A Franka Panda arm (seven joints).
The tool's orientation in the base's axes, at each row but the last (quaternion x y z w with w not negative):
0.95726, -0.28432, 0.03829, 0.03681
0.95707, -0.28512, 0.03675, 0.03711
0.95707, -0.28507, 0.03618, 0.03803
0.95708, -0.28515, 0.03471, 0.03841
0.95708, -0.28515, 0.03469, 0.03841
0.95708, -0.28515, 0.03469, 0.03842
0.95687, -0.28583, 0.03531, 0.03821
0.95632, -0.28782, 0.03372, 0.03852
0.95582, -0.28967, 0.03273, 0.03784
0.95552, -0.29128, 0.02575, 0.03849
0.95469, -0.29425, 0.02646, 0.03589
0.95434, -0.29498, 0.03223, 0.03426
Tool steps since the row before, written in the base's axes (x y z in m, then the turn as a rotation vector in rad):
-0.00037, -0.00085, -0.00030, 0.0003, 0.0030, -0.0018
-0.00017, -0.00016, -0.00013, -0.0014, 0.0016, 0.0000
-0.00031, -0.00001, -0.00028, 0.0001, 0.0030, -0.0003
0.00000, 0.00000, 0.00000, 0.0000, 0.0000, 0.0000
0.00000, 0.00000, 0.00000, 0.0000, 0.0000, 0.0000
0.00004, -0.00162, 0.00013, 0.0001, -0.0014, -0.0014
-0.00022, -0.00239, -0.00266, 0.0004, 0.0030, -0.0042
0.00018, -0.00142, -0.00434, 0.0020, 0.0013, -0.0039
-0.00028, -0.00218, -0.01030, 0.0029, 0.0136, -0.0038
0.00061, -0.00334, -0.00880, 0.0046, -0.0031, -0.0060
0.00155, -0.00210, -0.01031, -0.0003, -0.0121, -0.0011
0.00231, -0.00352, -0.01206, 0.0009, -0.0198, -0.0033
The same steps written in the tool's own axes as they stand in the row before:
0.00012, 0.00090, 0.00036, -0.0015, -0.0028, 0.0015
-0.00007, 0.00022, 0.00014, -0.0020, -0.0006, -0.0002
-0.00028, 0.00016, 0.00026, -0.0016, -0.0026, 0.0000
0.00000, 0.00000, 0.00000, 0.0000, 0.0000, 0.0000
0.00000, 0.00000, 0.00000, 0.0000, 0.0000, 0.0000
0.00092, 0.00134, 0.00002, 0.0007, 0.0010, 0.0015
0.00088, 0.00197, 0.00286, -0.0017, -0.0029, 0.0039
0.00055, 0.00085, 0.00446, 0.0006, -0.0024, 0.0038
0.00010, 0.00141, 0.01044, -0.0054, -0.0131, 0.0027
0.00173, 0.00191, 0.00907, 0.0051, -0.0004, 0.0064
0.00172, 0.00031, 0.01049, 0.0064, 0.0101, 0.0021
0.00289, 0.00103, 0.01240, 0.0116, 0.0156, 0.0050

